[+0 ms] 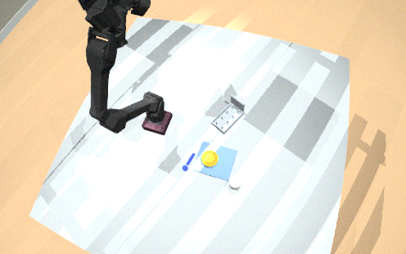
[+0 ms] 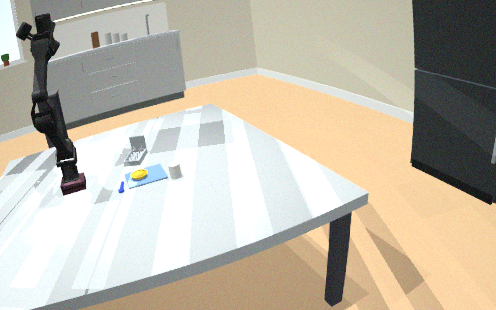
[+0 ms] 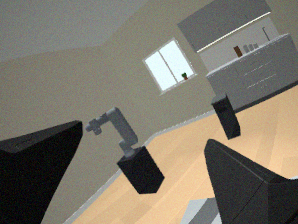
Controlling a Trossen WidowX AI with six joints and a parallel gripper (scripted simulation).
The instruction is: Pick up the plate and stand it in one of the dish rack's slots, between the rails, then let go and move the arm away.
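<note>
The yellow plate lies 59 cm below my gripper tip, 31 cm ahead of it and 27 cm to the right of it. The rest, counted from my gripper tip: grey dish rack: 59 cm below, 34 cm ahead, 7 cm to the right; light blue cloth: 61 cm below, 33 cm ahead, 27 cm to the right; blue-handled spoon: 61 cm below, 31 cm to the right, 23 cm ahead.
</note>
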